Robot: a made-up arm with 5 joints. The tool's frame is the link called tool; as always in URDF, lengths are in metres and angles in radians. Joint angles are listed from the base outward.
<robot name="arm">
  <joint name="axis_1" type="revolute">
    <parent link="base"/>
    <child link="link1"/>
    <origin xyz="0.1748 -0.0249 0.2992" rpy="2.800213 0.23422 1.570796"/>
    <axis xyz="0 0 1"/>
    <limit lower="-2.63" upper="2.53"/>
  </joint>
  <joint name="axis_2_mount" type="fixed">
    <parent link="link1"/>
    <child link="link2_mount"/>
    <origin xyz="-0.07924 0.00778 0.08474" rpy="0 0 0"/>
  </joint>
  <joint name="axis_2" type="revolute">
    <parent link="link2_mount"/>
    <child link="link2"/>
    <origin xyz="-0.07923 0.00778 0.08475" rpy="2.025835 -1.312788 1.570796"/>
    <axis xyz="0 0 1"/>
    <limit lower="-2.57" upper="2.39"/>
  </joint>
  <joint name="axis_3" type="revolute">
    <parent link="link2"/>
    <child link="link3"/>
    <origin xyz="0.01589 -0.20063 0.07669" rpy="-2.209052 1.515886 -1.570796"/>
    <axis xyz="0 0 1"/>
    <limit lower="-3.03" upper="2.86"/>
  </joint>
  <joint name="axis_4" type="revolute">
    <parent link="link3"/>
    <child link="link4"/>
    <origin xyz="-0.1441 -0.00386 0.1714" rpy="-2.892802 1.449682 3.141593"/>
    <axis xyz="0 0 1"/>
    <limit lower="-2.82" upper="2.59"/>
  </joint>
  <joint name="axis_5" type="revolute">
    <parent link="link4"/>
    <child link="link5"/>
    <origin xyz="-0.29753 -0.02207 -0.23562" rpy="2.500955 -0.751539 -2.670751"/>
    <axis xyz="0 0 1"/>
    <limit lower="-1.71" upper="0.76"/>
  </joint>
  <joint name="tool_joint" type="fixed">
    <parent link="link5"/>
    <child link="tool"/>
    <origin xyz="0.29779 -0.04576 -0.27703" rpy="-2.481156 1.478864 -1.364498"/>
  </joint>
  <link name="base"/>
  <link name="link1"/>
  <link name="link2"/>
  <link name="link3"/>
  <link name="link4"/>
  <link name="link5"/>
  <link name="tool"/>
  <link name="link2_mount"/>
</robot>
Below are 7 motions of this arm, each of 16 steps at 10 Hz.
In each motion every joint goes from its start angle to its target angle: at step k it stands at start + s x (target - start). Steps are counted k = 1, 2, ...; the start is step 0. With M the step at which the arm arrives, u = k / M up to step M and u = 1 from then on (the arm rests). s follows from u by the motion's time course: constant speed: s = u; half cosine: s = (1 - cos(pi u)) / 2; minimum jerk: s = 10 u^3 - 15 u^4 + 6 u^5.
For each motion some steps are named. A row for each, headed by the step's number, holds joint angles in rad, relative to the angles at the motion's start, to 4 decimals.
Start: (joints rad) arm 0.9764 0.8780 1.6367 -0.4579 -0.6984
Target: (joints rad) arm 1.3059 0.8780 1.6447 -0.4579 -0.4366
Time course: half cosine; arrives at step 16
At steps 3, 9, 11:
3: 0.0278 0.0000 0.0007 0.0000 0.0221
9: 0.1969 0.0000 0.0048 0.0000 0.1564
11: 0.2563 0.0000 0.0062 0.0000 0.2036

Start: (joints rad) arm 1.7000 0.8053 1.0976 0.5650 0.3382
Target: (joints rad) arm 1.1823 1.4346 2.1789 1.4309 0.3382
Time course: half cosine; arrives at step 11
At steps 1, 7, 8, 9, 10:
1: -0.0105 0.0127 0.0219 0.0175 0.0000
7: -0.3664 0.4454 0.7652 0.6128 0.0000
8: -0.4284 0.5207 0.8947 0.7165 0.0000
9: -0.4766 0.5794 0.9955 0.7972 0.0000
10: -0.5072 0.6166 1.0594 0.8484 0.0000

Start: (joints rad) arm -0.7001 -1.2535 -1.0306 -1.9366 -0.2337
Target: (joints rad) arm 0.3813 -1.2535 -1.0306 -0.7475 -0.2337
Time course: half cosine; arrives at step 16
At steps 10, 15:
10: 0.7476 0.0000 0.0000 0.8221 0.0000
15: 1.0710 0.0000 0.0000 1.1777 0.0000

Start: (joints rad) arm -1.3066 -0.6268 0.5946 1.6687 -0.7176
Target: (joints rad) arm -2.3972 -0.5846 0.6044 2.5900 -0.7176
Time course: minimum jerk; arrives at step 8
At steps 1, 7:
1: -0.0175 0.0007 0.0002 0.0148 0.0000
7: -1.0731 0.0415 0.0096 0.9065 0.0000

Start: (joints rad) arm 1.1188 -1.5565 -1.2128 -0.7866 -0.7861
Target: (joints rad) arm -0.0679 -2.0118 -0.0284 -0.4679 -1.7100
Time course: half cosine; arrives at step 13
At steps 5, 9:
5: -0.3829 -0.1469 0.3822 0.1028 -0.2981
9: -0.9304 -0.3570 0.9286 0.2499 -0.7244

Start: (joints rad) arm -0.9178 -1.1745 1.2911 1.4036 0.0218
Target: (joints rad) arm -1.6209 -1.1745 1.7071 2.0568 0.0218
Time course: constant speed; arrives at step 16
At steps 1, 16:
1: -0.0439 0.0000 0.0260 0.0408 0.0000
16: -0.7031 0.0000 0.4160 0.6532 0.0000

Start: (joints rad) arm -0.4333 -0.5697 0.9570 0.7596 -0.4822
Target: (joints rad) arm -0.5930 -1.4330 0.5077 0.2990 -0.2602
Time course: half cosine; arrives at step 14
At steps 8, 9, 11, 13, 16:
8: -0.0976 -0.5277 -0.2746 -0.2815 0.1357
9: -0.1145 -0.6189 -0.3221 -0.3302 0.1592
11: -0.1423 -0.7691 -0.4003 -0.4104 0.1978
13: -0.1577 -0.8525 -0.4437 -0.4548 0.2192
16: -0.1597 -0.8633 -0.4493 -0.4606 0.2220

